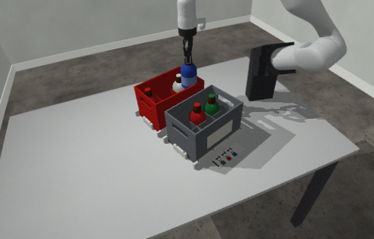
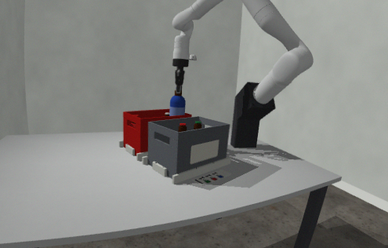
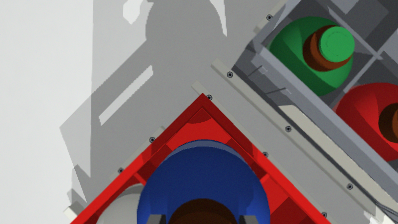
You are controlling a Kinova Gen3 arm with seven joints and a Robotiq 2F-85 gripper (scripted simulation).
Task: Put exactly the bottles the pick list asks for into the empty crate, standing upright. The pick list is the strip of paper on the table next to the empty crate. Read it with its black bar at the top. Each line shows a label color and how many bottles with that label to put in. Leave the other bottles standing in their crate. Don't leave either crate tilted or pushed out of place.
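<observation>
The blue-label bottle is 7 cm below my hand. Round my hand: red crate 10 cm ahead, 1 cm to the right, 21 cm below; then white-label bottle 3 cm ahead, 8 cm to the right, 21 cm below; then green-label bottle 5 cm behind, 14 cm to the left, 21 cm below.
</observation>
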